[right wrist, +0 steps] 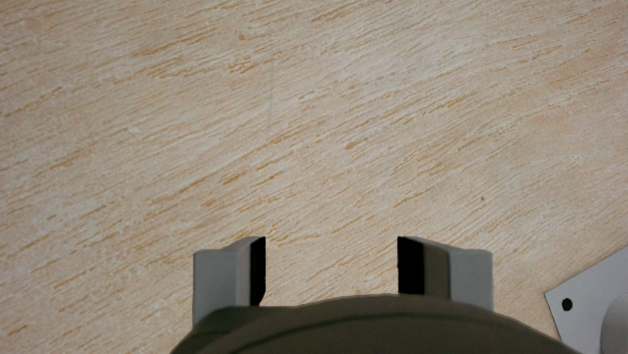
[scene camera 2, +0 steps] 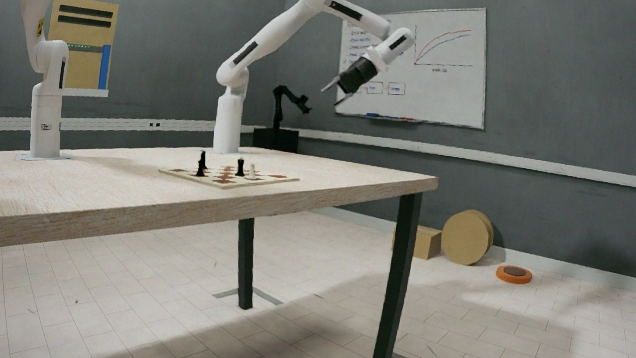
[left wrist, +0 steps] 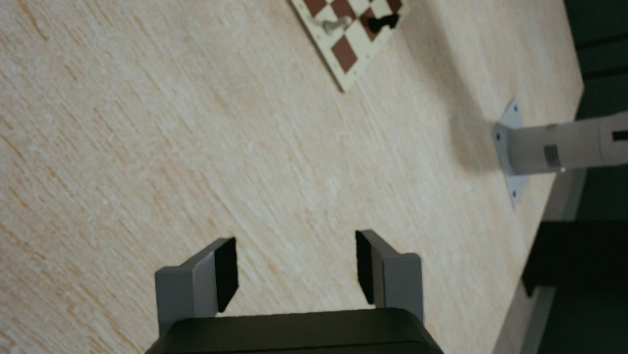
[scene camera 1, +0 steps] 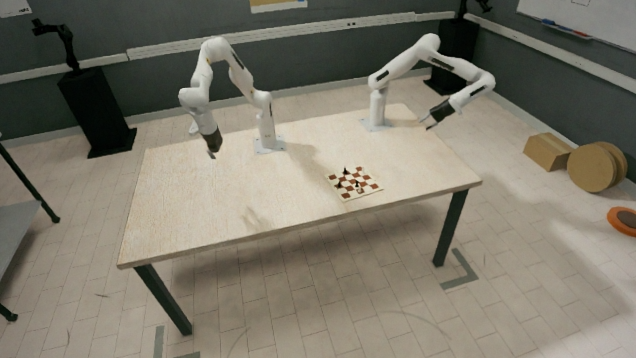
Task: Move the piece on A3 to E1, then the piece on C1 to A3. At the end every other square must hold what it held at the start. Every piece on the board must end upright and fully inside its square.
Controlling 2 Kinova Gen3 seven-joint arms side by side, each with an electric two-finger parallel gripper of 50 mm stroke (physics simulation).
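Where they show: left gripper, between the fingertips: [scene camera 2: 328, 99] [left wrist: 296, 259] [scene camera 1: 422, 125]; right gripper, between the fingertips: [right wrist: 331, 265] [scene camera 1: 215, 153]; left arm's base, origin of its link: [scene camera 2: 226, 152] [scene camera 1: 376, 123]; right arm's base, origin of its link: [scene camera 2: 45, 156] [left wrist: 514, 150] [scene camera 1: 269, 144].
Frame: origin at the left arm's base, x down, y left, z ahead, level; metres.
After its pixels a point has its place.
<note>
The brown-and-cream chessboard [scene camera 1: 345, 200] {x -0.006, y -0.431, z 0.600 m} [scene camera 2: 225, 186] {x -0.004, y -0.438, z 0.606 m} [left wrist: 345, 85] {x -0.006, y -0.257, z 0.373 m} lies flat on the table. A black piece [scene camera 1: 345, 171] {x -0.020, y -0.362, z 0.415 m} stands towards its back edge, a second black piece [scene camera 1: 339, 185] {x -0.016, y -0.425, z 0.502 m} near its left side, and a third black piece [scene camera 1: 357, 184] {x -0.021, y -0.343, z 0.530 m} [scene camera 2: 240, 167] {x -0.024, y -0.346, z 0.529 m} close to a white piece [scene camera 1: 360, 190] {x -0.016, y -0.343, z 0.569 m} [scene camera 2: 252, 172] {x -0.019, y -0.345, z 0.567 m} [left wrist: 336, 25]. The pieces look upright; square labels are too small to read. My left gripper [scene camera 1: 424, 124] {x -0.197, y 0.054, z 0.408 m} [scene camera 2: 329, 98] {x -0.197, y 0.054, z 0.408 m} [left wrist: 296, 259] {x -0.197, y 0.054, z 0.408 m} is open and empty, high and well away from the board. My right gripper [scene camera 1: 212, 156] {x -0.230, y -0.961, z 0.337 m} [right wrist: 331, 265] {x -0.230, y -0.961, z 0.337 m} is open and empty above the left part of the table.
The wooden table [scene camera 1: 200, 210] {x 0.000, y -1.094, z 0.434 m} [scene camera 2: 100, 200] {x 0.000, y -0.677, z 0.617 m} carries both arm bases [scene camera 1: 268, 135] {x -0.088, y -0.686, z 0.042 m} [scene camera 1: 378, 112] {x -0.101, y -0.014, z 0.044 m} behind the board. A cardboard box [scene camera 1: 547, 151], round cardboard discs [scene camera 1: 591, 167] and an orange disc [scene camera 1: 614, 220] are on the floor at the right.
</note>
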